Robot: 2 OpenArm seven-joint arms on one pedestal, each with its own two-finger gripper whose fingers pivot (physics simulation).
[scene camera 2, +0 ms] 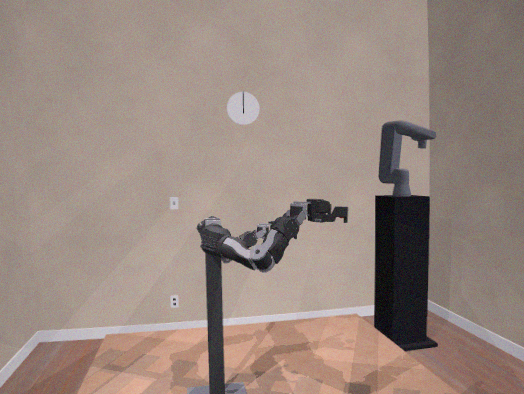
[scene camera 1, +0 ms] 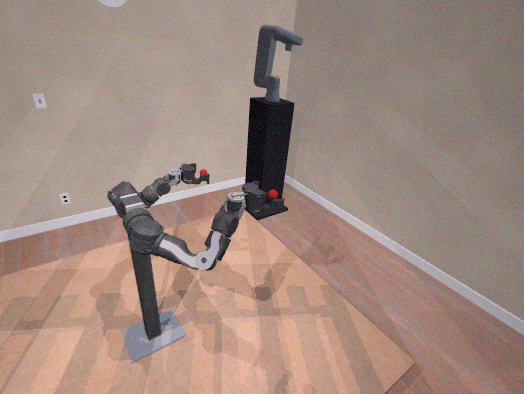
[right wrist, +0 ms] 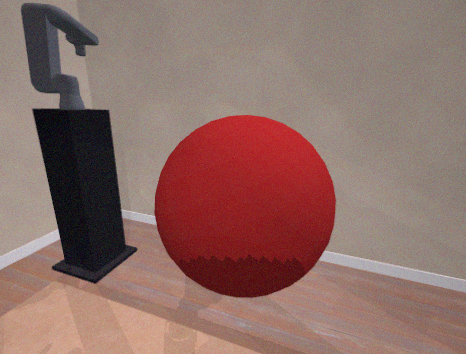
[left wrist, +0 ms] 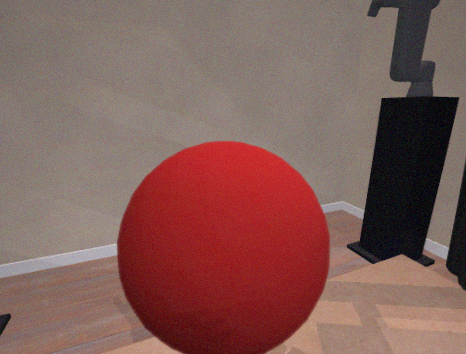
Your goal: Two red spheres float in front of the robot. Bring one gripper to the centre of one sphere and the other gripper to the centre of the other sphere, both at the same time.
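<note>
Two red spheres float in front of the robot. One red sphere (scene camera 1: 203, 172) (left wrist: 223, 247) is at my left gripper (scene camera 1: 201, 173), which is open; the sphere appears between its fingers, near the tips. In the left wrist view it is large, low and near the middle, its bottom at the frame edge. The other red sphere (scene camera 1: 272, 194) (right wrist: 245, 206) appears between the fingertips of my right gripper (scene camera 1: 270, 195) (scene camera 2: 344, 215), also open. In the right wrist view it is slightly right of and below the middle. Both spheres are hidden in scene camera 2, and my left gripper is behind the right arm there.
A grey robot arm (scene camera 1: 265, 57) (scene camera 2: 389, 152) (right wrist: 39, 47) stands on a tall black pedestal (scene camera 1: 267, 145) (scene camera 2: 401, 265) (left wrist: 411, 175) (right wrist: 82, 185) beyond the grippers, near the room's corner. A dark shape (left wrist: 459, 240) at the left wrist view's right edge is unclear.
</note>
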